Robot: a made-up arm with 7 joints. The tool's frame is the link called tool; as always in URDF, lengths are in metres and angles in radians. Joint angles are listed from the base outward. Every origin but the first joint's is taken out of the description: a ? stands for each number. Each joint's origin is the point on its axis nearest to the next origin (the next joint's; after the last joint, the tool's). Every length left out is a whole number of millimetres.
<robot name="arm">
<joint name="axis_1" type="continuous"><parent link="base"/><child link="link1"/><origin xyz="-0.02 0.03 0.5"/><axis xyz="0 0 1"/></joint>
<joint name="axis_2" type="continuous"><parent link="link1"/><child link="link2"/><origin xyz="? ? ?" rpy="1.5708 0 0"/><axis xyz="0 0 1"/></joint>
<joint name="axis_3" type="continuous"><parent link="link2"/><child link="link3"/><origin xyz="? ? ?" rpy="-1.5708 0 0"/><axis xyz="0 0 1"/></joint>
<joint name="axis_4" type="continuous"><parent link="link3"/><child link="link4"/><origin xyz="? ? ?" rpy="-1.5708 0 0"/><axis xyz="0 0 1"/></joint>
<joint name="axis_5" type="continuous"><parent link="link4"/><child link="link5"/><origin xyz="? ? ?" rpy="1.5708 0 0"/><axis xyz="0 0 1"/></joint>
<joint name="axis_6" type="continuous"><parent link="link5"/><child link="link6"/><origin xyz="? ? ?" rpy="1.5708 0 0"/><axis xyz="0 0 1"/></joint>
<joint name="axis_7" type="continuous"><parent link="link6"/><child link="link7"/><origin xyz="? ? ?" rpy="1.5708 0 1.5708"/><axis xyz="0 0 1"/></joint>
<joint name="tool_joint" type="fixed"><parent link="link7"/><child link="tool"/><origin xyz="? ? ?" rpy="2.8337 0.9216 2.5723"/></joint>
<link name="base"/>
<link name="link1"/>
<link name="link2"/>
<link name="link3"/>
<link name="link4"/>
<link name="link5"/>
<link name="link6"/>
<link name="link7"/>
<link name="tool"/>
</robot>
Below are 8 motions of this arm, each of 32 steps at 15 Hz.
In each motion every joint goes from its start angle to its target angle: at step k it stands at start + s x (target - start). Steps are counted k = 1, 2, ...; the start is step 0. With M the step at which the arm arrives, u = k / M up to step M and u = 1 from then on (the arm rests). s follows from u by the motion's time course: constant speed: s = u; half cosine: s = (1 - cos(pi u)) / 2; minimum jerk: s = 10 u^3 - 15 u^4 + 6 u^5.
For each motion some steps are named. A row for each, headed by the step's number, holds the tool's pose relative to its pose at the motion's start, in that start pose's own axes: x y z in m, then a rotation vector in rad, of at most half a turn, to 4 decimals.
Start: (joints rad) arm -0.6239 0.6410 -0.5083 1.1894 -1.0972 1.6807 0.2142
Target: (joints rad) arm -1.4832 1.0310 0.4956 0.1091 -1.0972 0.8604 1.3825
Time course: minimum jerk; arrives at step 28
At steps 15, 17, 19, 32:
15: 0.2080 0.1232 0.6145 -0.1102 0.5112 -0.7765
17: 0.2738 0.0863 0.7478 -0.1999 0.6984 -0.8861
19: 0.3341 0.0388 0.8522 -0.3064 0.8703 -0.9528
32: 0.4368 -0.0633 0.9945 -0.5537 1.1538 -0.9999

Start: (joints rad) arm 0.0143 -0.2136 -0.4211 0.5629 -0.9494 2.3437 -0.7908
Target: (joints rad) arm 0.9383 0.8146 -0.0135 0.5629 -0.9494 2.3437 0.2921
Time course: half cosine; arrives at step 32
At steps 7, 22, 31, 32:
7: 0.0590 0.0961 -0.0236 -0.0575 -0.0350 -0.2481
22: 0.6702 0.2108 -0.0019 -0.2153 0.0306 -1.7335
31: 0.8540 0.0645 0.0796 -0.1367 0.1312 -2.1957
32: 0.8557 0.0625 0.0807 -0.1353 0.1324 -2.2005

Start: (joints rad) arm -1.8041 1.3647 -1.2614 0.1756 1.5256 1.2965 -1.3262
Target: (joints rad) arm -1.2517 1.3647 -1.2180 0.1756 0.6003 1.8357 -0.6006
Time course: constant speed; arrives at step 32
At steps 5, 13, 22, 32:
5: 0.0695 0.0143 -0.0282 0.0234 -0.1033 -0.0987
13: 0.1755 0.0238 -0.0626 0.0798 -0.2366 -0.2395
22: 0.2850 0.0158 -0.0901 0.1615 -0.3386 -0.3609
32: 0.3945 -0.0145 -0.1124 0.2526 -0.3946 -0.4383

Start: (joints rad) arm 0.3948 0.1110 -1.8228 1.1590 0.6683 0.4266 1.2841
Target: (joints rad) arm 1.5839 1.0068 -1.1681 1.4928 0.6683 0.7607 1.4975
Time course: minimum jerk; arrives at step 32
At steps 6, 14, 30, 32:
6: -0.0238 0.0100 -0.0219 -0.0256 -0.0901 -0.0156
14: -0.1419 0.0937 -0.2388 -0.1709 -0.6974 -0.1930
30: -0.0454 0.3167 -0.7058 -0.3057 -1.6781 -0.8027
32: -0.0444 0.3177 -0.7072 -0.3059 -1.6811 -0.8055

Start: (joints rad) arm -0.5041 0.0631 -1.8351 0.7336 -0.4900 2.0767 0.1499
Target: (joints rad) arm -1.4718 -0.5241 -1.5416 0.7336 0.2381 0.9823 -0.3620
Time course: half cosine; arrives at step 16
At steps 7, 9, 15, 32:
7: -0.0741 -0.0951 -0.0516 0.0883 -0.4468 0.2053
9: -0.0675 -0.1584 -0.1225 0.0926 -0.6906 0.3341
15: 0.0725 -0.2665 -0.3304 0.0081 -1.2390 0.6152
32: 0.0783 -0.2683 -0.3360 0.0041 -1.2532 0.6219

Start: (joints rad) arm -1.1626 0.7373 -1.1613 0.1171 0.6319 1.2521 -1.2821
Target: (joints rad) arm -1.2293 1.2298 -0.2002 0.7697 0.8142 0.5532 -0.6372
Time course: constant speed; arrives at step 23
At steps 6, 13, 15, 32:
6: 0.0503 0.0171 -0.0879 -0.5147 0.1060 -0.0962
13: 0.0676 0.0140 -0.1324 -1.0763 0.3206 -0.1376
15: 0.0645 0.0133 -0.1310 -1.2254 0.3958 -0.1255
32: 0.0344 0.0292 -0.0551 -1.7430 0.7230 0.0743

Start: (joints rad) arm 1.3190 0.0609 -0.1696 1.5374 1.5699 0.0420 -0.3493
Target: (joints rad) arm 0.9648 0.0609 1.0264 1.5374 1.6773 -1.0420 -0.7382
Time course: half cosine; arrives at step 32
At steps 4, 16, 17, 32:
4: -0.0178 0.0005 -0.0182 -0.0252 -0.0562 0.0427
16: -0.1677 -0.0618 -0.2826 -0.3712 -0.6746 0.6110
17: -0.1750 -0.0751 -0.3126 -0.4135 -0.7324 0.6758
32: -0.1602 -0.2367 -0.5605 -0.8739 -1.1774 1.2947

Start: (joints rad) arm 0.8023 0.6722 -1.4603 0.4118 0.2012 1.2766 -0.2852
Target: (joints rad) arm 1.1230 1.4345 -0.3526 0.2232 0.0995 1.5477 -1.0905
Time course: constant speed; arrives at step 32
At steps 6, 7, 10, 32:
6: 0.0785 0.0995 -0.0503 -0.0683 0.1089 -0.0777
7: 0.0934 0.1152 -0.0596 -0.0768 0.1266 -0.0947
10: 0.1411 0.1600 -0.0894 -0.0979 0.1780 -0.1521
32: 0.6100 0.3413 -0.3544 -0.0790 0.3467 -0.8083

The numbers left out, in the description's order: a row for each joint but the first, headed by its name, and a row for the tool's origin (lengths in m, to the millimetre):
axis_2: 0.02 -0.14 0
axis_3: 0.03 0.61 0
axis_4: 0.03 0.07 0
axis_5: -0.02 -0.37 0
axis_6: -0.01 -0.14 0
axis_7: 0.01 0.15 0
tool: 0.02 -0.01 0

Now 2 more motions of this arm.
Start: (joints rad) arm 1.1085 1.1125 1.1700 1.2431 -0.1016 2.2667 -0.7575
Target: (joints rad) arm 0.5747 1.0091 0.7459 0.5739 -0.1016 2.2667 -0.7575
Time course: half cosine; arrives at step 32
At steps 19, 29, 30, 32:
19: -0.0639 -0.0530 -0.0895 0.4212 -0.0864 0.1689
29: -0.1035 -0.1092 -0.1108 0.6356 -0.0402 0.3099
30: -0.1049 -0.1117 -0.1113 0.6429 -0.0373 0.3155
32: -0.1060 -0.1137 -0.1117 0.6487 -0.0349 0.3200

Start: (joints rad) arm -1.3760 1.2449 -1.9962 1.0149 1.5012 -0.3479 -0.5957
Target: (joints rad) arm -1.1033 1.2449 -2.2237 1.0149 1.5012 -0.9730 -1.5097
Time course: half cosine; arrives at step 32
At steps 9, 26, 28, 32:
9: 0.0061 0.0358 -0.0319 0.0328 -0.0868 0.1266
26: 0.0456 0.1479 -0.1778 0.1069 -0.2379 0.7255
28: 0.0488 0.1533 -0.1875 0.1096 -0.2352 0.7656
32: 0.0515 0.1575 -0.1956 0.1118 -0.2318 0.7986

